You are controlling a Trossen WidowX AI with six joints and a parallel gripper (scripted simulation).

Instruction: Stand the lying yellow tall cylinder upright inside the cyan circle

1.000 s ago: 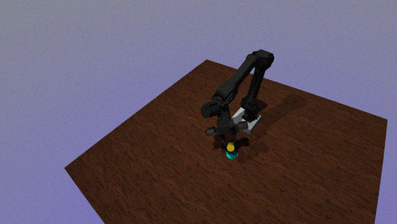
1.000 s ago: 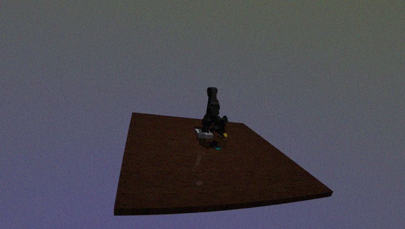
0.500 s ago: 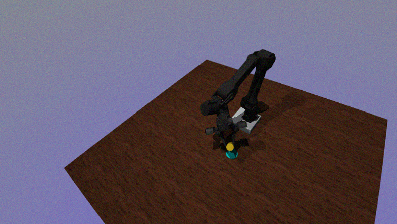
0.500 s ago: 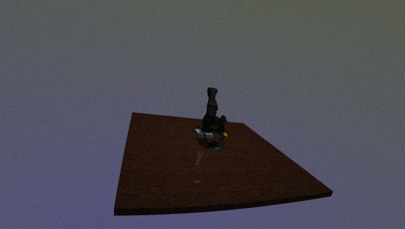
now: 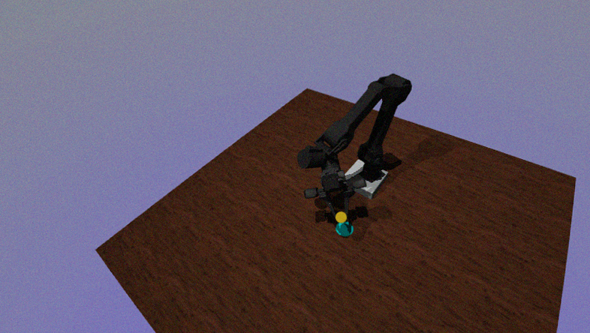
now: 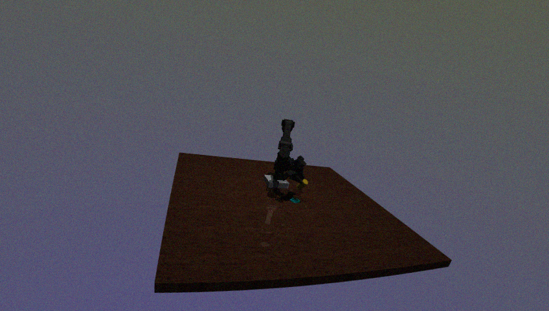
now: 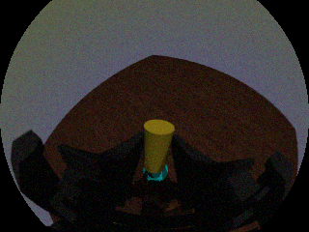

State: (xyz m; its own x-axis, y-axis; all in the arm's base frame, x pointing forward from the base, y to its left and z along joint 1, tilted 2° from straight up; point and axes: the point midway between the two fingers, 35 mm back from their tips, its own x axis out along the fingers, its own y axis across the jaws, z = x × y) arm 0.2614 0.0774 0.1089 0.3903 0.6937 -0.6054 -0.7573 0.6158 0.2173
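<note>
The cyan circle lies 13 cm below my gripper tip, 4 cm behind it and 2 cm to the right of it. Also, from my gripper tip: yellow tall cylinder (2 cm below, 1 cm behind).
</note>
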